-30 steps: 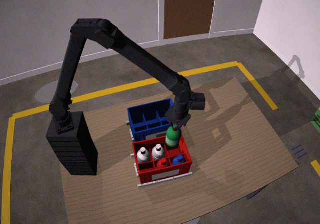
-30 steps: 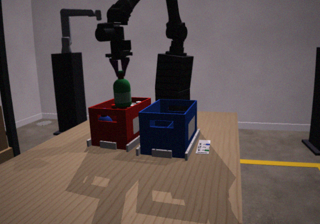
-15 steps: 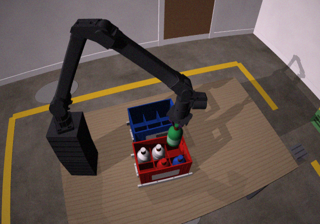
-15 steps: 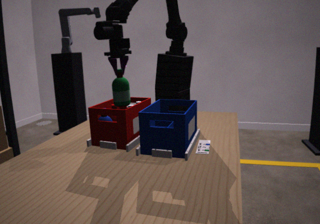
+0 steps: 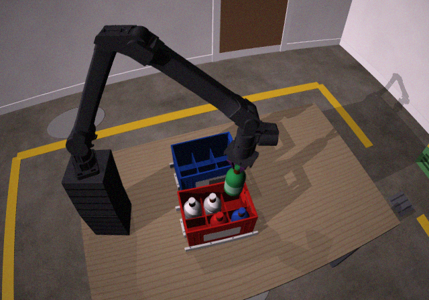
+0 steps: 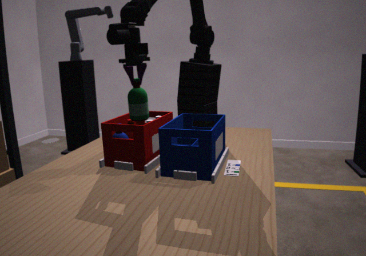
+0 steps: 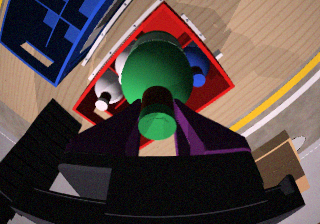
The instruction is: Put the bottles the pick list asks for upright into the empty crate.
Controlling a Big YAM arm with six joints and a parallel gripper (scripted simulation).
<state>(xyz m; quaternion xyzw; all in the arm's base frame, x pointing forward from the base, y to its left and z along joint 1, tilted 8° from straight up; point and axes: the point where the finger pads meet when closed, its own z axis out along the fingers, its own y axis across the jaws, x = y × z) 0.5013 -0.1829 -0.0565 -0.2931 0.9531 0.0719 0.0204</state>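
My hand is 6 cm above the green bottle. The rest, counted from my hand: blue bottle (1 cm behind, 9 cm to the right, 24 cm below); red crate (9 cm behind, 3 cm to the right, 24 cm below); red bottle (10 cm behind, 7 cm to the right, 24 cm below).
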